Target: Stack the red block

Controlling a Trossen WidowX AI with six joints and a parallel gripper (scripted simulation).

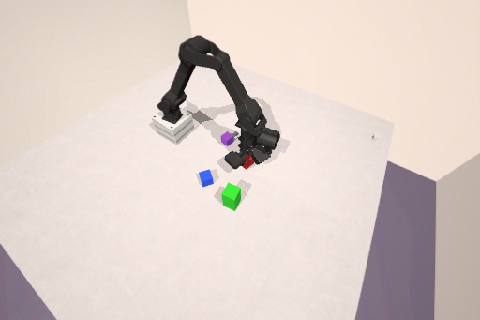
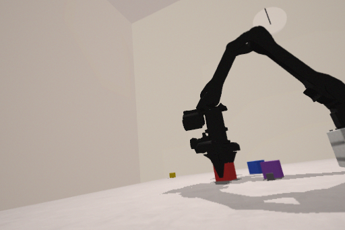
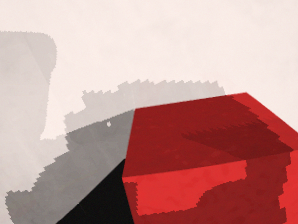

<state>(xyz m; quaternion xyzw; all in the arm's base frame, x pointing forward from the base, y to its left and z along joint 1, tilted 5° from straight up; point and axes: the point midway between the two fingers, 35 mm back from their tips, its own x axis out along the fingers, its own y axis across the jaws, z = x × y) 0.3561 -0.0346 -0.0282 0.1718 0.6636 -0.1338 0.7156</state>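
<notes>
My gripper tip is 12 cm past the purple block, 7 cm to the right of it and 1 cm below it. Also, from my gripper tip: small grey block 13 cm to the left, 10 cm behind; then red block 1 cm above; then blue block 14 cm to the right, 11 cm behind, 1 cm above.
</notes>
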